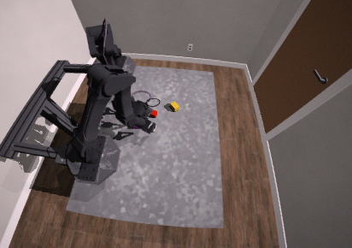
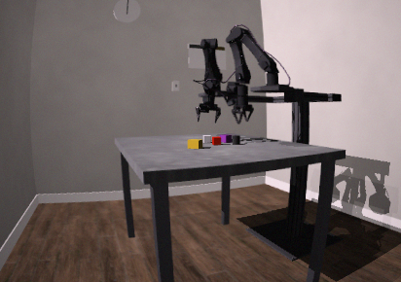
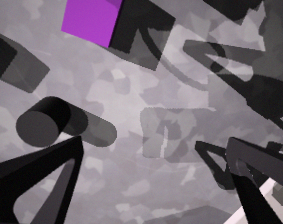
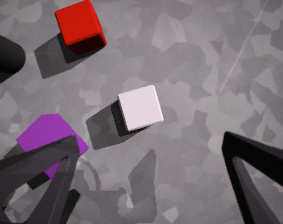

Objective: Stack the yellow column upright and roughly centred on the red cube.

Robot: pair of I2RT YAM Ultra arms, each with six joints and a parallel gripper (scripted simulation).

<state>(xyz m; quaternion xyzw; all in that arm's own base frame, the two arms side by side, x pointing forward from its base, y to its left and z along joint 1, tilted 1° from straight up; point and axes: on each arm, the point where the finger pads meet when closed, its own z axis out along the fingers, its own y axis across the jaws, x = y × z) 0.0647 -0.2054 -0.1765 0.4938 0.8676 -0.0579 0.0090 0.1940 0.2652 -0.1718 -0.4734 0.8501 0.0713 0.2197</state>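
Now: left hand 330 mm short of the yellow column, 80 mm to the right of it and 100 mm above it. The rest, counted from my left hand: dark cylinder: 90 mm ahead, 60 mm to the left, 90 mm below; then purple cube: 70 mm ahead, 60 mm to the right, 100 mm below; then red cube: 180 mm ahead, 20 mm to the left, 100 mm below.
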